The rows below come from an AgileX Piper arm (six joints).
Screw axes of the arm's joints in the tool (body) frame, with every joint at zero. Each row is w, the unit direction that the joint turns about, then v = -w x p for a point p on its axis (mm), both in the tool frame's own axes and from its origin. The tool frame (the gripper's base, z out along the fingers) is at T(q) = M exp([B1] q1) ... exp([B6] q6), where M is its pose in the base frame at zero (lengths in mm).
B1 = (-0.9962, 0, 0.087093, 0, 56.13, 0)
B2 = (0, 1, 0, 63.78, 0, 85.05)
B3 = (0, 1, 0, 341.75, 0, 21.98)
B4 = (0, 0, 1, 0, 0, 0)
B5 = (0, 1, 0, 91, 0, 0)
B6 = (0, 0, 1, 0, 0, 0)
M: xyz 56.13 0 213.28 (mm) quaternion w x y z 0.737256 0 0.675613 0
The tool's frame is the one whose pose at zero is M.
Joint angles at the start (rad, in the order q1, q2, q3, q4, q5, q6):
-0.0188, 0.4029, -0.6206, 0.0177, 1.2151, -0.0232
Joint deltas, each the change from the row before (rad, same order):
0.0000, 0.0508, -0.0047, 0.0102, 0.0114, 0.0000
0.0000, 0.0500, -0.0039, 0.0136, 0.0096, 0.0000
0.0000, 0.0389, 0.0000, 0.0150, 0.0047, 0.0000
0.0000, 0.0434, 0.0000, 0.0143, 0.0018, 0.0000
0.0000, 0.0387, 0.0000, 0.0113, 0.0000, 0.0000
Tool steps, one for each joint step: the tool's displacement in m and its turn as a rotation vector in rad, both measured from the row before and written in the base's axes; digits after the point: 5 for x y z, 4 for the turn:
0.00772, 0.00073, -0.00166, 0.0108, 0.0573, 0.0031
0.00766, 0.00103, -0.00208, 0.0142, 0.0554, 0.0035
0.00609, 0.00118, -0.00257, 0.0155, 0.0433, 0.0031
0.00693, 0.00110, -0.00298, 0.0150, 0.0449, 0.0023
0.00620, 0.00085, -0.00284, 0.0120, 0.0385, 0.0013

